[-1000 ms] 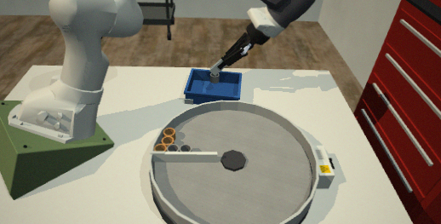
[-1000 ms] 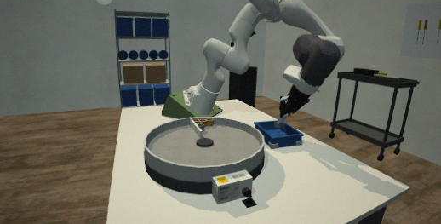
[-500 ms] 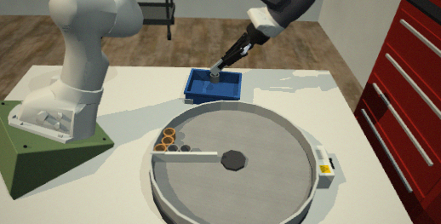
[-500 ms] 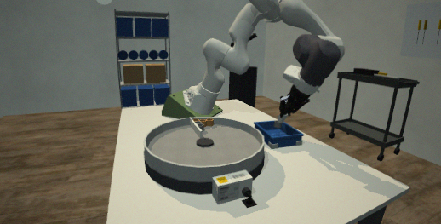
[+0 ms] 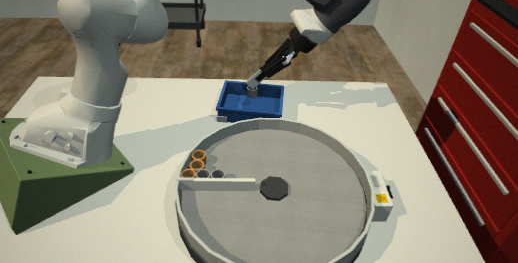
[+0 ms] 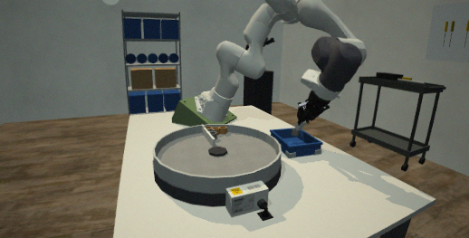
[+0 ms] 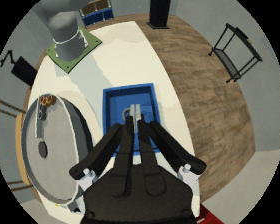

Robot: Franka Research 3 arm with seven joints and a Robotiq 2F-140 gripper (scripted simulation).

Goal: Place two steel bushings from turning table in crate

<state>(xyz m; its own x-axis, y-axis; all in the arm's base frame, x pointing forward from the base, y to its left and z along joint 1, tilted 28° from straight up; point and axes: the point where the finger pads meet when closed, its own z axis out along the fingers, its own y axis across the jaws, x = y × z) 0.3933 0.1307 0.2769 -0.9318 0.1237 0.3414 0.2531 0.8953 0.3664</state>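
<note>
My hand is 20 mm past the blue crate, 10 mm to the left of it and 80 mm above it. The rest, counted from my hand: turning table 370 mm to the right, 50 mm below.
</note>
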